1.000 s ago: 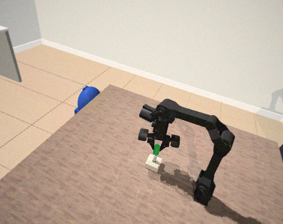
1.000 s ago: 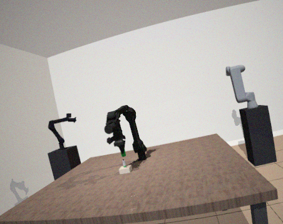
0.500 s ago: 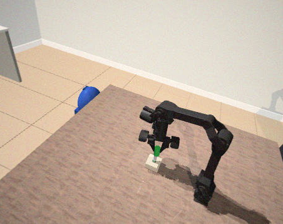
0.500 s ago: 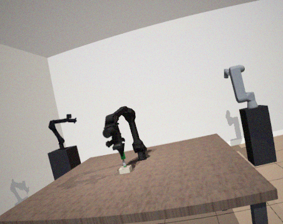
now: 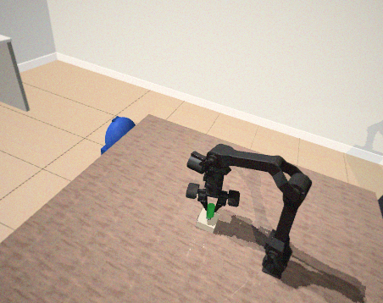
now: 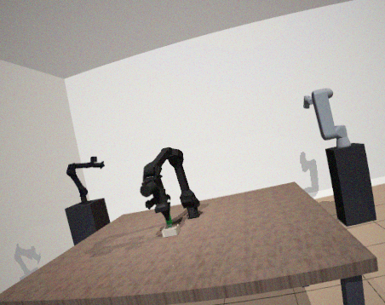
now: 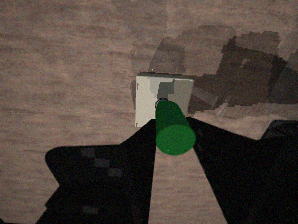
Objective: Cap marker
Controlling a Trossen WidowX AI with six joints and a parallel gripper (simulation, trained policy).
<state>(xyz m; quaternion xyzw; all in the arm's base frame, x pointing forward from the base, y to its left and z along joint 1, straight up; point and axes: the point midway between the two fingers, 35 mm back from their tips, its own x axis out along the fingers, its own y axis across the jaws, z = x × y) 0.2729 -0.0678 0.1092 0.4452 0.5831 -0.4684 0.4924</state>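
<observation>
My gripper tip is 6 cm above the holder block. The rest, counted from my gripper tip: green cap: right at my gripper tip.
</observation>
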